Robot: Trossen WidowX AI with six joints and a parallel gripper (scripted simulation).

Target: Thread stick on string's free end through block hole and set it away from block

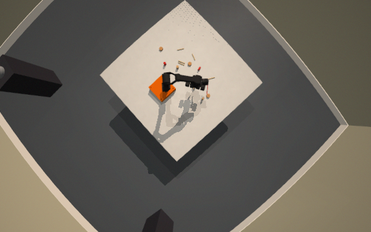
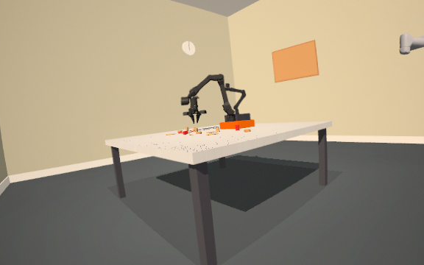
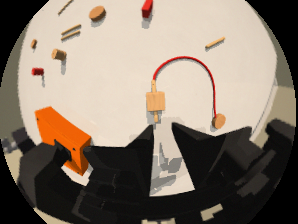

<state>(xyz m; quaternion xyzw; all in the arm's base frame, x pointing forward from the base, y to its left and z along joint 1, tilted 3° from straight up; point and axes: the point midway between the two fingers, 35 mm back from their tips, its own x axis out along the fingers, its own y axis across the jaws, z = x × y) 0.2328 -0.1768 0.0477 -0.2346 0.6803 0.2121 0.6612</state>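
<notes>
Right now the wooden block is 20 mm ahead of my gripper tip, 20 mm to the left of it and 50 mm below it. Round my gripper tip: round wooden button: 70 mm ahead, 150 mm to the right, 60 mm below; then red cube: 180 mm ahead, 130 mm to the left, 50 mm below; then thin wooden stick: 30 mm ahead, 30 mm to the left, 50 mm below.
</notes>
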